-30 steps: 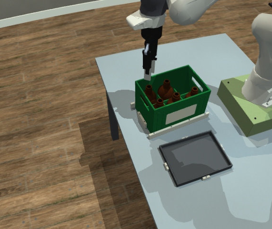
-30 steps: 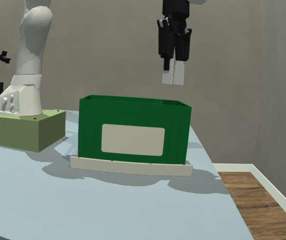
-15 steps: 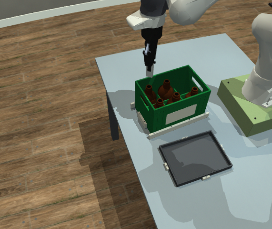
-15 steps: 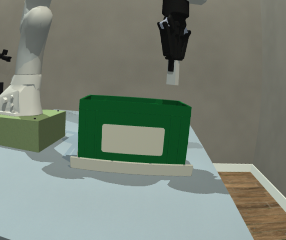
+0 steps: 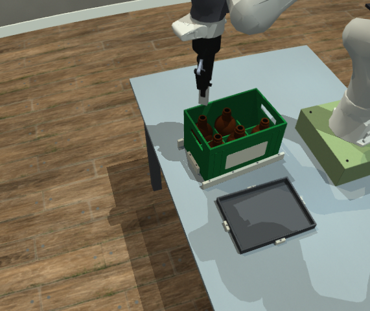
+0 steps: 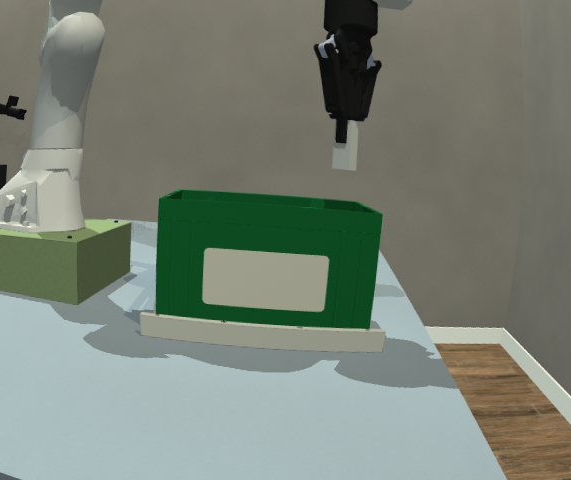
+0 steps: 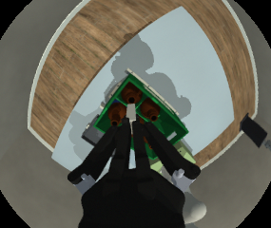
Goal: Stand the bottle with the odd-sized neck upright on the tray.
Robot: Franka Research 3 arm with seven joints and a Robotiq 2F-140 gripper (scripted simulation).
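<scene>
The green crate lies 100 mm behind my hand, 30 mm to the left of it and 170 mm below it. From my hand the other things lie so: dark tray 120 mm behind, 300 mm to the left, 240 mm below; then bottle 90 mm behind, 10 mm to the right, 170 mm below.
</scene>
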